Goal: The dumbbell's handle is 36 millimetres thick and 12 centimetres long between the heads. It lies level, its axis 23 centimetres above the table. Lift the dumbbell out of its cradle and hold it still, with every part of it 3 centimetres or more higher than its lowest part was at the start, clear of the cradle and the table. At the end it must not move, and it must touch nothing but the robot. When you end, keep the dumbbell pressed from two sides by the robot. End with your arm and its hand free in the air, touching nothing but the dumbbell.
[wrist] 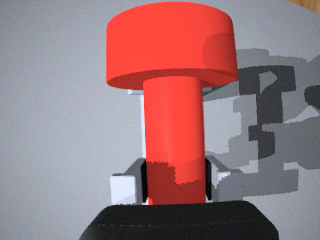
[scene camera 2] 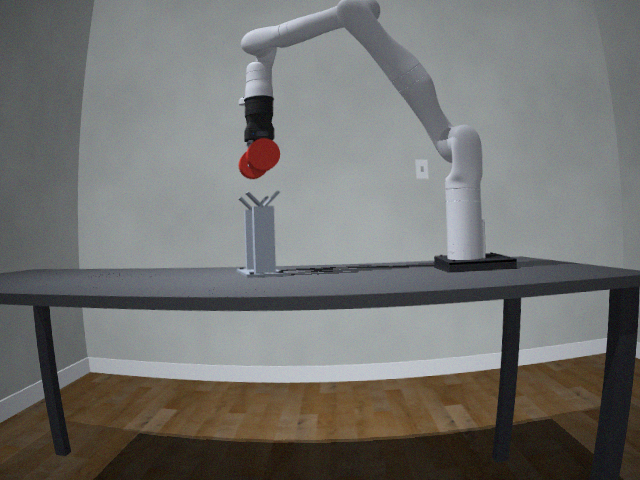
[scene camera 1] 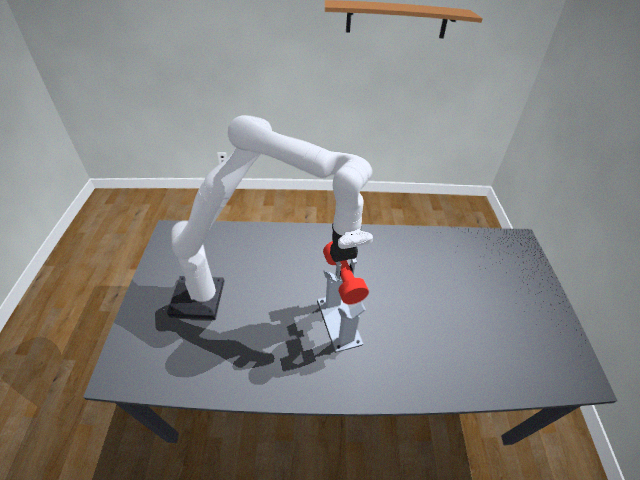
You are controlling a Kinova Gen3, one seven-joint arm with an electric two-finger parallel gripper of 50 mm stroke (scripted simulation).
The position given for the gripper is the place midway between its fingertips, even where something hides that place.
In view: the gripper (scene camera 2: 258, 166), a red dumbbell (scene camera 2: 263, 154) and a grey cradle (scene camera 2: 260, 257).
The red dumbbell shows as well in the wrist view (wrist: 171, 58) and in scene camera 1 (scene camera 1: 353, 290). The gripper also shows in the wrist view (wrist: 175, 172). The grey cradle shows as well in scene camera 1 (scene camera 1: 342, 325).
